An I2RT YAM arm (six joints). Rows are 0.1 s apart.
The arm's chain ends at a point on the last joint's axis. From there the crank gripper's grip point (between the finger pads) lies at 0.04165 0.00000 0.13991 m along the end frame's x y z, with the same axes.
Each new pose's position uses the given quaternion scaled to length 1; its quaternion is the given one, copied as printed.
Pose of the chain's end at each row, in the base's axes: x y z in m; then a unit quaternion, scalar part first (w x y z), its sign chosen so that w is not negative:
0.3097 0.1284 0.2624 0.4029 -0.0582 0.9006 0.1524
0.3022 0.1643 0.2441 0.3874 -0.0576 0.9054 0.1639
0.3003 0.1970 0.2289 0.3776 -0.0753 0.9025 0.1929
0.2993 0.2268 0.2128 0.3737 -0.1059 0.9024 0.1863
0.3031 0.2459 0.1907 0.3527 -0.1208 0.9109 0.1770
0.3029 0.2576 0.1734 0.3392 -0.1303 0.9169 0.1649
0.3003 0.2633 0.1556 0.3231 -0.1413 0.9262 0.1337
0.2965 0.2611 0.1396 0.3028 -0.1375 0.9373 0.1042
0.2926 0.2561 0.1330 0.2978 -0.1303 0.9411 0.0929
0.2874 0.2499 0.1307 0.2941 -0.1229 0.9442 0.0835
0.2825 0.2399 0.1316 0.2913 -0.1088 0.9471 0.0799
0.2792 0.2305 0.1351 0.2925 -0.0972 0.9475 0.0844
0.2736 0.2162 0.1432 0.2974 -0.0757 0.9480 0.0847
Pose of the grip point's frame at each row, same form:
0.3809 0.1741 0.1434 0.4029 -0.0582 0.9006 0.1524
0.3688 0.2130 0.1237 0.3874 -0.0576 0.9054 0.1639
0.3623 0.2541 0.1097 0.3776 -0.0753 0.9025 0.1929
0.3591 0.2828 0.0919 0.3737 -0.1059 0.9024 0.1863
0.3569 0.2990 0.0658 0.3527 -0.1208 0.9109 0.1770
0.3533 0.3070 0.0456 0.3392 -0.1303 0.9169 0.1649
0.3475 0.3034 0.0234 0.3231 -0.1413 0.9262 0.1337
0.3395 0.2920 0.0035 0.3028 -0.1375 0.9373 0.1042
0.3348 0.2835 -0.0040 0.2978 -0.1303 0.9411 0.0929
0.3290 0.2745 -0.0070 0.2941 -0.1229 0.9442 0.0835
0.3237 0.2633 -0.0065 0.2913 -0.1088 0.9471 0.0799
0.3207 0.2552 -0.0026 0.2925 -0.0972 0.9475 0.0844
0.3169 0.2411 0.0060 0.2974 -0.0757 0.9480 0.0847

